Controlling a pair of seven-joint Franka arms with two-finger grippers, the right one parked.
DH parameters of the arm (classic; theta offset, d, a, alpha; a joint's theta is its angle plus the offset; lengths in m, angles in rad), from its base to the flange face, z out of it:
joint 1: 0 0.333 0 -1.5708
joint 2: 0 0 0 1.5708
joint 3: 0 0.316 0.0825 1.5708
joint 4: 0 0 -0.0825 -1.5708
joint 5: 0 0.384 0 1.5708
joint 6: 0 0 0.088 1.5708
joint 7: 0 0.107 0 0
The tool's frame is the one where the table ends.
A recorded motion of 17 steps. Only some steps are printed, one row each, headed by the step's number.
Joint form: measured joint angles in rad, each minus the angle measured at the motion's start. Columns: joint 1, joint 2, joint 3, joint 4, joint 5, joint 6, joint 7.
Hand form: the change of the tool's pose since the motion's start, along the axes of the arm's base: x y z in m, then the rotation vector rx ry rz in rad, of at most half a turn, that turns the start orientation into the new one. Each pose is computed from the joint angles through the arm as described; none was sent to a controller.
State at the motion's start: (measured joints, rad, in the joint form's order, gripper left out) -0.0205 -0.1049 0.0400 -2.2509 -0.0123 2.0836 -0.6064
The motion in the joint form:
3: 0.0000 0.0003 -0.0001 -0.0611 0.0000 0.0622 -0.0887
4: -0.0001 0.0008 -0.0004 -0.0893 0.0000 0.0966 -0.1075
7: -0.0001 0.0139 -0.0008 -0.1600 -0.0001 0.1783 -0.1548
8: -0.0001 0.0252 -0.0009 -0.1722 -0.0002 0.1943 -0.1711
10: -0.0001 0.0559 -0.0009 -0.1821 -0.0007 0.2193 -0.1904
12: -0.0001 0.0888 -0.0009 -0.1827 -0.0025 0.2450 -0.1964
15: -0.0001 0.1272 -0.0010 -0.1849 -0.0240 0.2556 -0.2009
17: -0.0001 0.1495 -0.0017 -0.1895 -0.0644 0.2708 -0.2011
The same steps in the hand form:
3: -0.0091 -0.0002 -0.0222 0.0059 0.0006 0.0891
4: -0.0131 -0.0005 -0.0320 0.0072 -0.0048 0.1078
7: -0.0247 -0.0009 -0.0618 0.0113 -0.0020 0.1555
8: -0.0267 -0.0009 -0.0709 0.0133 0.0057 0.1718
10: -0.0274 -0.0009 -0.0873 0.0168 0.0215 0.1916
12: -0.0255 -0.0008 -0.1010 0.0181 0.0293 0.1991
15: -0.0265 -0.0011 -0.1191 0.0085 0.0605 0.2196
17: -0.0276 -0.0019 -0.1302 -0.0149 0.0744 0.2505

